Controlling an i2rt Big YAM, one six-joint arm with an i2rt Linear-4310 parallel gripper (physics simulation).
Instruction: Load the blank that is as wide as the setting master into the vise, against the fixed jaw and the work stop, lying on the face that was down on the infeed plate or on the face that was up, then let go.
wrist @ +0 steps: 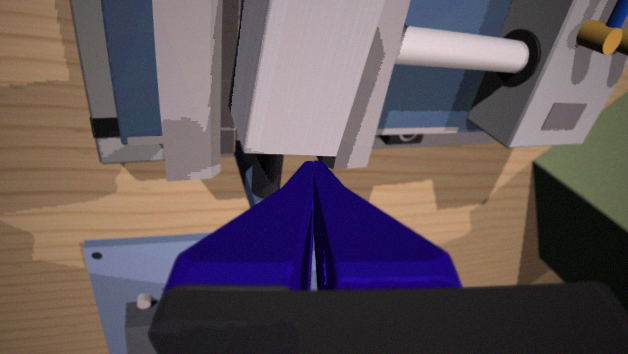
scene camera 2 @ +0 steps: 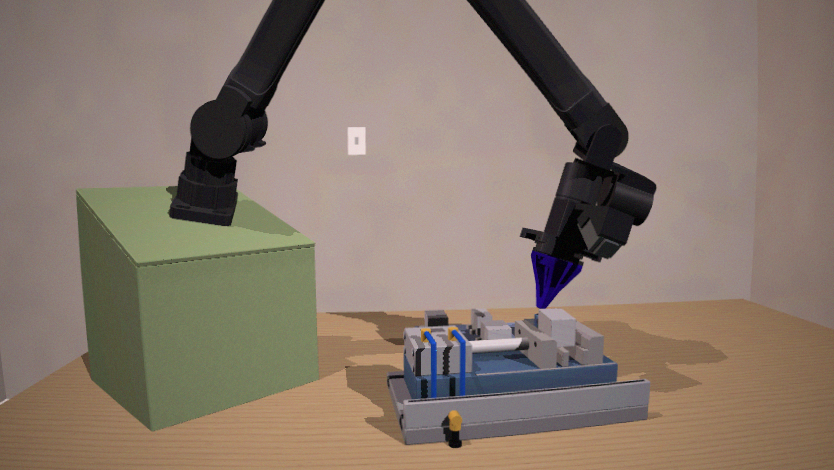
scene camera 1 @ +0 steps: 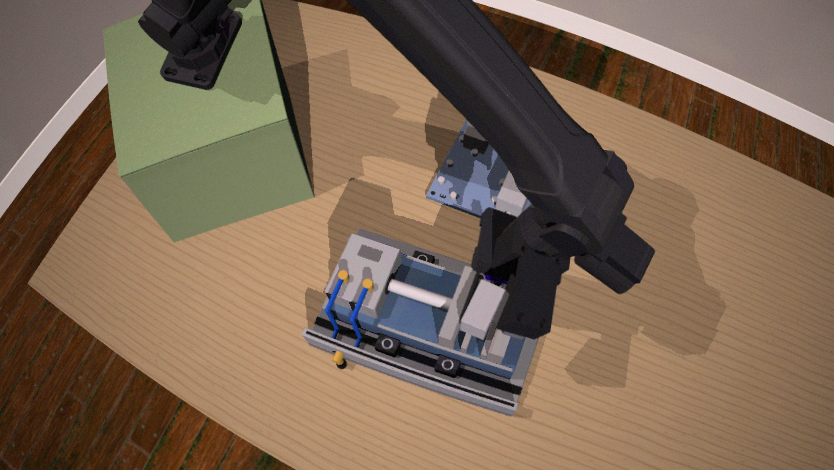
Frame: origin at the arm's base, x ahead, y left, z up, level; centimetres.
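Seen in the pictures: gripper, fingertip midpoint: [wrist: 313, 175] [scene camera 2: 540, 308] [scene camera 1: 488, 274]; arm's base, link origin: [scene camera 2: 205, 208] [scene camera 1: 202, 49].
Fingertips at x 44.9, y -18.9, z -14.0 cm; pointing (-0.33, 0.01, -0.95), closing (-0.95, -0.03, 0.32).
Note:
Offsets run from my fingertips to a thing's top centre. "*": to the spot under its first point.
A pale grey blank {dx +0.2, dy -4.1, dz +0.2 cm} [scene camera 1: 484, 306] [scene camera 2: 557, 326] [wrist: 310, 75] sits in the vise, rising above the jaws. It lies beside the rod-driven jaw [scene camera 1: 458, 303] [scene camera 2: 535, 344] [wrist: 356, 150]. In the wrist view a dark strip shows between it and the fixed jaw [scene camera 2: 590, 344] [wrist: 187, 90]; whether they touch lower down is hidden. The dark round work stop {dx +1.1, dy +0.5, dz -1.8 cm} [wrist: 267, 175] shows near the blank's near end; contact is unclear. My gripper [scene camera 2: 542, 306] [wrist: 313, 175] is shut and empty, its tips close to the blank's near end. In scene camera 1 its fingertips are hidden by the arm.
The blue infeed plate {dx +2.4, dy +22.8, dz -10.6 cm} [scene camera 1: 478, 189] [wrist: 110, 285] lies behind the vise and carries a pale block {dx +1.5, dy +18.2, dz -7.0 cm} [scene camera 1: 510, 198] and a dark grey block {dx -5.8, dy +28.8, dz -7.0 cm} [scene camera 1: 475, 137]. The vise's cylinder housing {* dx -15.9, dy -1.0, dz -1.8 cm} [scene camera 1: 364, 262] has blue hoses. A green pedestal [scene camera 1: 215, 192] [scene camera 2: 227, 338] stands left.

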